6 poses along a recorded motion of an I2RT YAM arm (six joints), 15 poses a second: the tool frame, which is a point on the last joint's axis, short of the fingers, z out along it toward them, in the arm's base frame.
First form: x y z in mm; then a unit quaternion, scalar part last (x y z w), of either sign.
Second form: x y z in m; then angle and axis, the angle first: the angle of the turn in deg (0 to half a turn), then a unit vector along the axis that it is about. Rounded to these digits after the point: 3 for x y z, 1 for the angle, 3 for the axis.
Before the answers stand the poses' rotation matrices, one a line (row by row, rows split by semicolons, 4 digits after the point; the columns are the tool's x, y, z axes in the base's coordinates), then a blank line. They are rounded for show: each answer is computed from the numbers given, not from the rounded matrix.
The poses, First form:
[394, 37, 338, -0.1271, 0.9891, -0.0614, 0.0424]
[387, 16, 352, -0.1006, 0.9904, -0.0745, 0.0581]
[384, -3, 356, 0.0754, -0.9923, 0.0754, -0.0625]
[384, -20, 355, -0.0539, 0.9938, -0.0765, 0.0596]
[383, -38, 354, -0.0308, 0.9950, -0.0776, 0.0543]
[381, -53, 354, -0.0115, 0.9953, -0.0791, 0.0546]
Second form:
-0.9641 -0.2462 0.0995; -0.2566 0.9602 -0.1107; -0.0683 -0.1322 -0.9889
-0.9730 -0.1906 0.1301; -0.2079 0.9687 -0.1359; -0.1001 -0.1593 -0.9821
-0.9808 -0.1402 0.1354; -0.1591 0.9773 -0.1402; -0.1127 -0.1591 -0.9808
-0.9871 -0.0980 0.1267; -0.1163 0.9825 -0.1456; -0.1102 -0.1585 -0.9812
-0.9922 -0.0529 0.1128; -0.0697 0.9861 -0.1511; -0.1033 -0.1578 -0.9821
-0.9938 -0.0143 0.1105; -0.0315 0.9872 -0.1562; -0.1069 -0.1587 -0.9815

[0.394, 0.037, 0.338, 175.1, -0.127, 0.990, -0.061]
[0.387, 0.016, 0.352, 173.3, -0.101, 0.992, -0.075]
[0.384, -0.003, 0.356, 172.8, -0.076, 0.994, -0.076]
[0.384, -0.020, 0.355, 173.2, -0.054, 0.996, -0.077]
[0.383, -0.038, 0.354, 173.8, -0.031, 0.996, -0.078]
[0.381, -0.053, 0.354, 173.7, -0.012, 0.997, -0.079]

